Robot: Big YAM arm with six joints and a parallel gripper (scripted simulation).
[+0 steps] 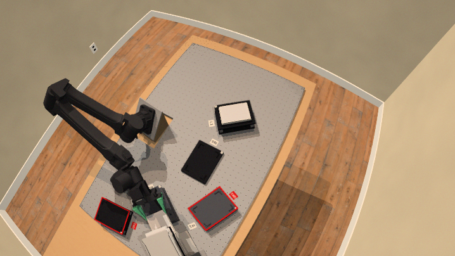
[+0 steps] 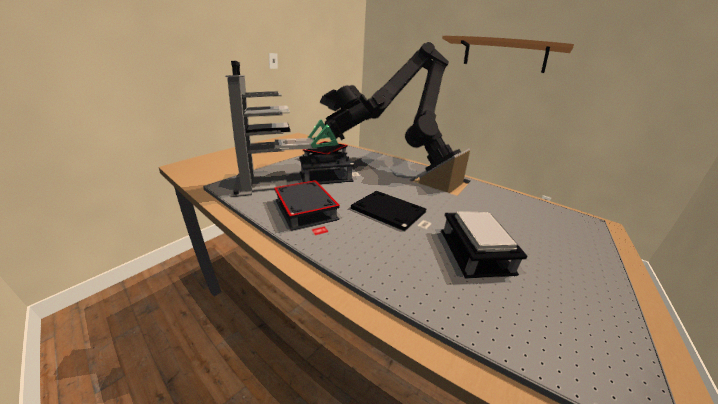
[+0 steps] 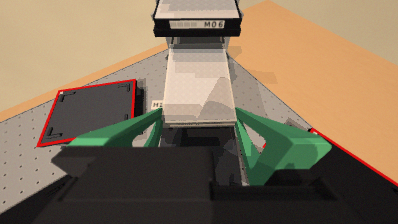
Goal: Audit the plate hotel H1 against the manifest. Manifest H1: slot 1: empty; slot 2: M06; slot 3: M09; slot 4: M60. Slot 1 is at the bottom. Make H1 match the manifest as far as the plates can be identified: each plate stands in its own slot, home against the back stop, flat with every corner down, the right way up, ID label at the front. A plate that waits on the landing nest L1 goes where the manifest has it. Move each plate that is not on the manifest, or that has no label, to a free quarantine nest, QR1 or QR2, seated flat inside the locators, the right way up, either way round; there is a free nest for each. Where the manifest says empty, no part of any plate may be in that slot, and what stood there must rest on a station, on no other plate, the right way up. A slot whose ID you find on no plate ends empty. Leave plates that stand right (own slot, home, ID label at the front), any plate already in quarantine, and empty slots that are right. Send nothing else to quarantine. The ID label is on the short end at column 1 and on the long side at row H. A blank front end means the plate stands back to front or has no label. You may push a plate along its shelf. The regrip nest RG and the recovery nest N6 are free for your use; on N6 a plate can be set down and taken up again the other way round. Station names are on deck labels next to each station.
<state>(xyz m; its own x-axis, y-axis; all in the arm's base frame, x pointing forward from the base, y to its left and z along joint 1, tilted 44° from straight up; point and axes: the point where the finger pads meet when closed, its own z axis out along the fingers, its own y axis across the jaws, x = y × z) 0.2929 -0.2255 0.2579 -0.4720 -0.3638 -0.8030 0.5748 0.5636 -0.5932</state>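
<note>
My gripper is now 30 mm past the grey regrip nest, 30 mm to the right of it and 70 mm above it. Also, from my hand: plate hotel H1: 180 mm ahead, 120 mm to the right, 40 mm above; then H1 deck label: 120 mm ahead, 30 mm to the left, 120 mm below; then dark plate: 110 mm ahead, 80 mm to the right, 50 mm above.
</note>
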